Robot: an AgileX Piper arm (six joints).
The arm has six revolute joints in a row. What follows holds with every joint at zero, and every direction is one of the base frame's. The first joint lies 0.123 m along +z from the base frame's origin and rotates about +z. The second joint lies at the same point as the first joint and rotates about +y. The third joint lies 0.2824 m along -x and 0.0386 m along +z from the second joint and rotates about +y. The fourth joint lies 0.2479 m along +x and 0.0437 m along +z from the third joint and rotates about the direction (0.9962, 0, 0.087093). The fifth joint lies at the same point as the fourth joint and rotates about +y. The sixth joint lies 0.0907 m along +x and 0.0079 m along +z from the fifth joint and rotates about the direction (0.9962, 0, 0.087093). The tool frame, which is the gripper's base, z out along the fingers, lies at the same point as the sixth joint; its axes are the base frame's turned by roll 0, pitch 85.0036 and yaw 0 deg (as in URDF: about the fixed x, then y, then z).
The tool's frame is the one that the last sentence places.
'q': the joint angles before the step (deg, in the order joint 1, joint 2, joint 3, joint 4, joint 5, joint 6). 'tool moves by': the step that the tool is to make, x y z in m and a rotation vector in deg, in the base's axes. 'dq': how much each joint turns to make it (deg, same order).
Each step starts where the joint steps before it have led.
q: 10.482 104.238 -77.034 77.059 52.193 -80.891
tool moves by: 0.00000 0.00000 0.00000 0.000 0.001 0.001
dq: 0.000 0.000 -0.001 -0.001 0.001 0.001
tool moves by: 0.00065 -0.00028 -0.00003 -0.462 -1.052 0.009
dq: 0.001 0.000 0.000 0.083 -0.443 -1.110
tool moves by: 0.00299 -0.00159 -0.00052 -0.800 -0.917 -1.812
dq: 0.000 0.000 0.001 0.036 -2.155 -0.369
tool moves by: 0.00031 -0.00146 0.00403 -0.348 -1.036 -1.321
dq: -0.001 -0.631 -0.001 0.000 -1.459 0.001
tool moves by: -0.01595 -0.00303 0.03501 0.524 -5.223 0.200
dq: 0.000 -5.241 0.000 -0.475 0.049 -0.002
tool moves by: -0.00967 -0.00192 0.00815 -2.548 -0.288 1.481
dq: 0.001 -2.004 0.001 -4.522 1.310 2.526
